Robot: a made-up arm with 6 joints.
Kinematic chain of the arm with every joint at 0, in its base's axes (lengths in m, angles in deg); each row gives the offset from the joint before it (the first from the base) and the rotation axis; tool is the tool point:
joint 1: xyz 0 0 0.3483 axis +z
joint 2: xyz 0 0 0 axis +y
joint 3: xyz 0 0 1.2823 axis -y
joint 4: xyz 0 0 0 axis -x
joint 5: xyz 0.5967 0 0 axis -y
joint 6: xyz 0 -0.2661 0 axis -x
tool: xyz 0 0 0
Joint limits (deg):
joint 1: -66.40..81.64
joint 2: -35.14..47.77
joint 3: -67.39..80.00
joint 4: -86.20..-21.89
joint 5: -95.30..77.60
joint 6: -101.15..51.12
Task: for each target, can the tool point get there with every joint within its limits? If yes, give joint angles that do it. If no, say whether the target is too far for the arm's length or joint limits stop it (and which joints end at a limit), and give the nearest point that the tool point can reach.
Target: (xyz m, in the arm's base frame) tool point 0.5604 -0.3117 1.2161
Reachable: yes | joints -20.59 5.93 -10.54 -69.14 58.06 -83.46
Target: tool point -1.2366 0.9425 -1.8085
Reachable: no: too far | nearest point 0.1493 0.8948 0.5584 | short by 2.743 m
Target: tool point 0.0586 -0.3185 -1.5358
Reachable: no: joint limits stop it (at a limit: joint 1, joint 2, joint 4) | nearest point 0.3051 -0.7425 0.5738 | short by 2.166 m
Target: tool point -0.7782 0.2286 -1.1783
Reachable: no: joint limits stop it (at a limit: joint 1, joint 2, joint 4) | nearest point 0.1241 0.7233 0.5937 | short by 2.049 m
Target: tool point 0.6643 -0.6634 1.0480
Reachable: yes | joints -35.18 23.37 -5.88 -53.18 -9.38 -18.89
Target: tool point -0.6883 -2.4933 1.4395
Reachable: no: too far | nearest point 0.3905 -1.5107 1.3381 | short by 1.463 m
